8 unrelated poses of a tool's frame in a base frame.
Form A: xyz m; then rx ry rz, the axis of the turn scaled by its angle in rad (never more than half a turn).
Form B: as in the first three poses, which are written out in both.
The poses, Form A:
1: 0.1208 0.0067 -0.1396 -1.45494 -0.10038 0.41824
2: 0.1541 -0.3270 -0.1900 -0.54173 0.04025 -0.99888
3: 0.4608 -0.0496 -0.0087 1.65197 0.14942 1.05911
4: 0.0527 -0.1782 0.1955 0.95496 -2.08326 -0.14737
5: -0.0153 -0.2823 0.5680 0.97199 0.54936 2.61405
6: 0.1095 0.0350 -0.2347 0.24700 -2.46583 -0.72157
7: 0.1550 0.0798 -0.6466 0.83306 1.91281 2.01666
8: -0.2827 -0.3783 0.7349 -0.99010 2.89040 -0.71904
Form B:
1: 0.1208 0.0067 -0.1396 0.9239 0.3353 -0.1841 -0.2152 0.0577 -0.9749
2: 0.1541 -0.3270 -0.1900 0.5519 -0.8069 0.2105 0.7874 0.4210 -0.4503
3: 0.4608 -0.0496 -0.0087 0.5903 0.5847 0.5565 -0.4079 -0.3789 0.8307
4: 0.0527 -0.1782 0.1955 -0.3759 -0.6756 0.6342 -0.5796 0.7055 0.4079
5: -0.0153 -0.2823 0.5680 -0.7269 0.4002 0.5580 -0.1417 -0.8826 0.4483
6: 0.1095 0.0350 -0.2347 -0.8301 -0.3175 0.4585 -0.0202 0.8387 0.5442
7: 0.1550 0.0798 -0.6466 -0.8089 0.5382 0.2367 0.2079 -0.1147 0.9714
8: -0.2827 -0.3783 0.7349 -0.8010 -0.5816 0.1419 -0.5803 0.6960 -0.4228
